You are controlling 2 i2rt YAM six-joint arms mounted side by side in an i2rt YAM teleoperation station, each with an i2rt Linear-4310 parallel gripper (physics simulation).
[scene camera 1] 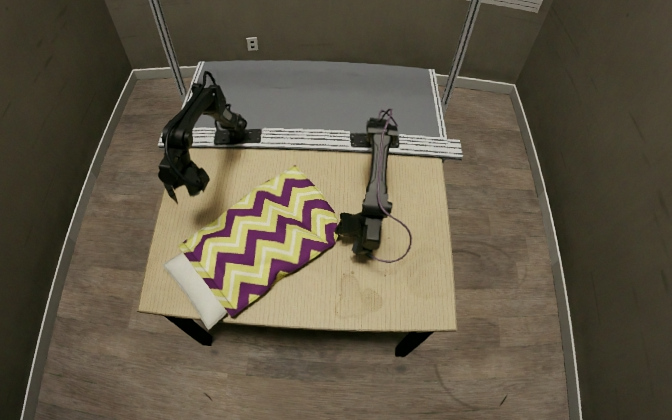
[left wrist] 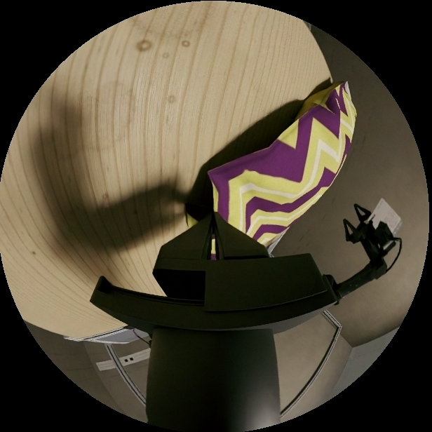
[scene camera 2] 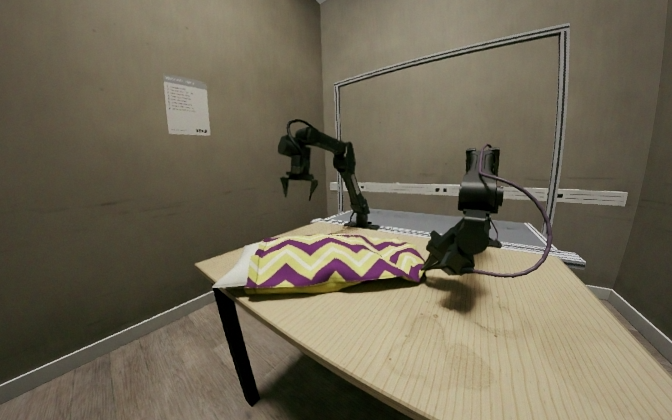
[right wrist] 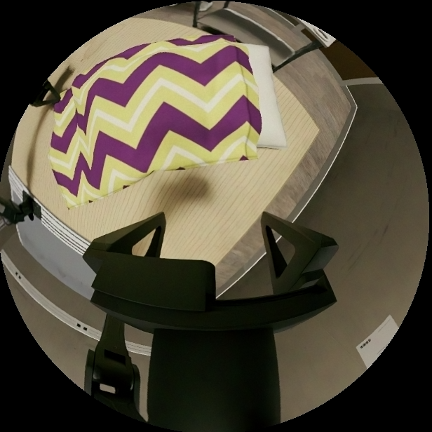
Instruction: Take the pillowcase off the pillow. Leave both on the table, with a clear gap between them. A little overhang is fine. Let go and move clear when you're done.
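Observation:
The pillowcase (scene camera 1: 265, 235) (scene camera 2: 325, 265) (left wrist: 285, 185) (right wrist: 160, 110), with a purple, yellow and white zigzag, lies around most of the pillow. The white pillow (scene camera 1: 194, 290) (scene camera 2: 238, 267) (right wrist: 270, 100) shows at the pillowcase's open end, at the lower left in scene camera 1, slightly over the table's front edge; the rest of it is hidden. My left gripper (scene camera 1: 339, 233) (scene camera 2: 424, 272) (left wrist: 213, 217) is shut on the pillowcase's closed end, at its right corner, with cloth showing between the fingers. My right gripper (scene camera 1: 184, 197) (scene camera 2: 298, 198) (right wrist: 213, 216) is open and empty, raised above the table's left side.
The wooden table (scene camera 1: 400, 300) (scene camera 2: 500, 340) has its front edge beside the pillow's lower end. A metal rail (scene camera 1: 305, 137) runs along the table's back, with both arm bases on it. A purple cable (scene camera 1: 410, 240) (scene camera 2: 547, 220) loops beside my left arm.

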